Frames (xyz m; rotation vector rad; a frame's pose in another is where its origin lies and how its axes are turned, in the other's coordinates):
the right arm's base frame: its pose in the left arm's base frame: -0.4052 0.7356 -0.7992 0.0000 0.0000 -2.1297
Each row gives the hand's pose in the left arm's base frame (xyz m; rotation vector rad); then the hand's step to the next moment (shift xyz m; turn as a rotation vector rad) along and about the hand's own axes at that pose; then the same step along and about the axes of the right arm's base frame.
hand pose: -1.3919 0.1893 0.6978 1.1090 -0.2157 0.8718
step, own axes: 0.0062 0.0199 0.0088 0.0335 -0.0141 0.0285
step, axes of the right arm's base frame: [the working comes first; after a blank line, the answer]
step, axes of the left arm's base frame: -0.0077 -0.0011 0.0213 0.0394 -0.0096 0.0221

0.0050 -0.0059 0.0213 -0.0128 0.0385 0.0221
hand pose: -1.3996 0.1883 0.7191 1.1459 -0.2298 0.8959
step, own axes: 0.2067 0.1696 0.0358 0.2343 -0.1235 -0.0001
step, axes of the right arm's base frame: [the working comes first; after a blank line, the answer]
step, axes of the left arm's base frame: 0.0216 0.0921 0.2526 0.2392 0.1015 0.0513

-0.0895 -0.0305 0.2526 -0.2129 0.1490 0.0513
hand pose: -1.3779 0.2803 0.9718 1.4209 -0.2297 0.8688
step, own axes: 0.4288 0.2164 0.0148 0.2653 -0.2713 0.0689
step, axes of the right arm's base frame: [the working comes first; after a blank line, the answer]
step, axes of the left arm's base frame: 0.1591 0.1323 0.4337 0.3793 0.0633 -0.0291

-0.1965 0.0647 0.4337 -0.2548 0.2881 -0.0291
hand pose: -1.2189 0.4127 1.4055 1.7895 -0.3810 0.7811
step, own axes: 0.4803 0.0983 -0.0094 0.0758 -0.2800 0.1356
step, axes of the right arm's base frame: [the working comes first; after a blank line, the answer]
step, axes of the left arm's base frame: 0.2893 0.0298 0.3948 0.2674 -0.0176 -0.1753

-0.1786 0.2295 0.3948 -0.1269 0.2360 -0.1753
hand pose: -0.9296 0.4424 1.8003 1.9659 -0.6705 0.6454
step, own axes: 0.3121 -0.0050 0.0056 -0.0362 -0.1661 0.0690
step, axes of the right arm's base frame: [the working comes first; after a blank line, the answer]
step, axes of the left arm's base frame: 0.2268 -0.0630 0.2050 0.0988 0.0154 -0.1538

-0.0668 0.2257 0.2050 -0.0654 0.0756 -0.1538
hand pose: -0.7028 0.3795 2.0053 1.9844 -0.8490 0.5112
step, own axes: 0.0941 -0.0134 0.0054 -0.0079 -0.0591 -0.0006
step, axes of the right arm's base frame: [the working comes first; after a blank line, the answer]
step, axes of the left arm's base frame: 0.0739 -0.0340 0.0494 0.0379 0.0252 -0.0385

-0.0104 0.0807 0.0494 -0.0414 0.0188 -0.0385
